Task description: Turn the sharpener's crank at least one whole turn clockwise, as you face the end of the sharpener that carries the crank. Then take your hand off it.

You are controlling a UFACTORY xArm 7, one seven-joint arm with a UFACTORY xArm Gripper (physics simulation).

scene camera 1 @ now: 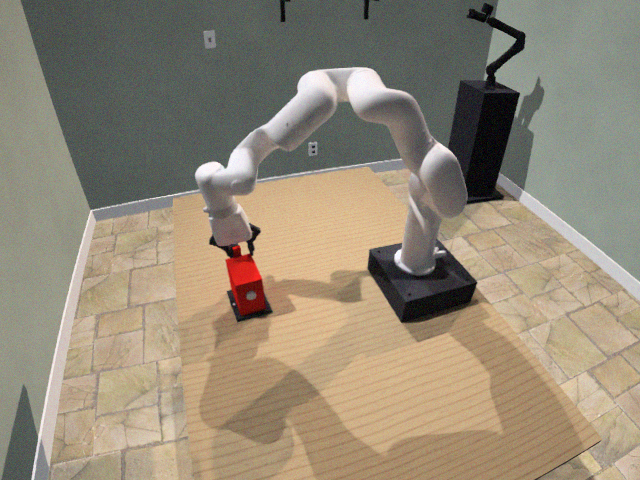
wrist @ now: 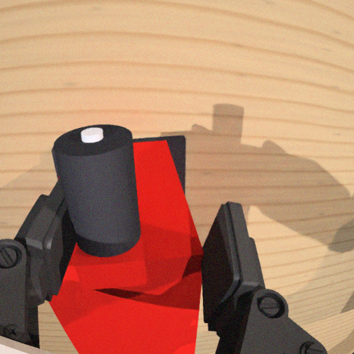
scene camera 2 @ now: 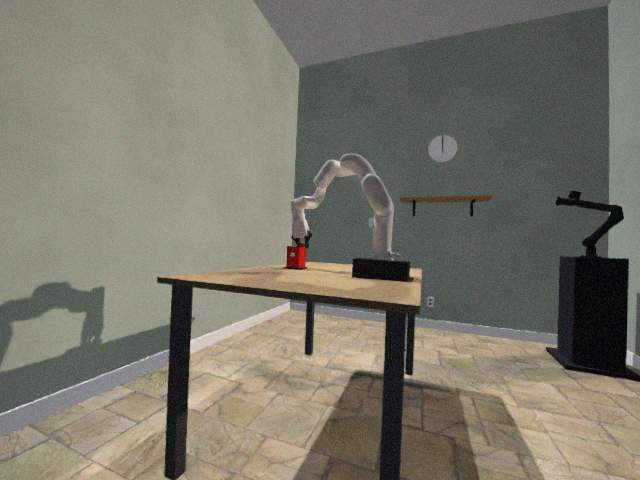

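Pixels of known places: gripper, fingertip midpoint: (scene camera 1: 242, 254); arm's base at its link origin: (scene camera 1: 414, 262) (scene camera 2: 380, 259).
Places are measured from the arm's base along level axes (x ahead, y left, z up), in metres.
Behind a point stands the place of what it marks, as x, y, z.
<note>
The red sharpener (scene camera 1: 245, 270) @(0.497, -0.034, 0.047) (scene camera 2: 296, 257) @(0.472, 0.011, -0.014) (wrist: 162, 200) stands upright on its dark base on the table. In the wrist view its dark cylindrical crank handle (wrist: 100, 200), with a white end, is left of centre, over the red crank arm. In scene camera 1 the red top of the crank arm (scene camera 1: 236, 251) @(0.526, -0.121, 0.050) shows above the body. My gripper (scene camera 1: 241, 252) @(0.499, -0.117, 0.037) (scene camera 2: 301, 242) @(0.499, -0.117, 0.037) (wrist: 147, 213) points down at the crank end, fingers partly open. The left finger is close beside the handle, partly behind it; contact is unclear. A gap separates the right finger from the handle.
The wooden table (scene camera 1: 310, 222) @(0.232, -0.388, -0.081) (scene camera 2: 248, 281) @(0.349, 0.569, -0.081) bears the sharpener and my arm's black base block (scene camera 1: 421, 289) @(0.034, 0.114, 0.003) (scene camera 2: 381, 269) @(-0.035, 0.139, -0.037), to the sharpener's right. A black pedestal (scene camera 1: 480, 139) (scene camera 2: 593, 315) with a small dark arm stands on the floor beyond the table. A shelf (scene camera 2: 445, 198) is on the wall.
</note>
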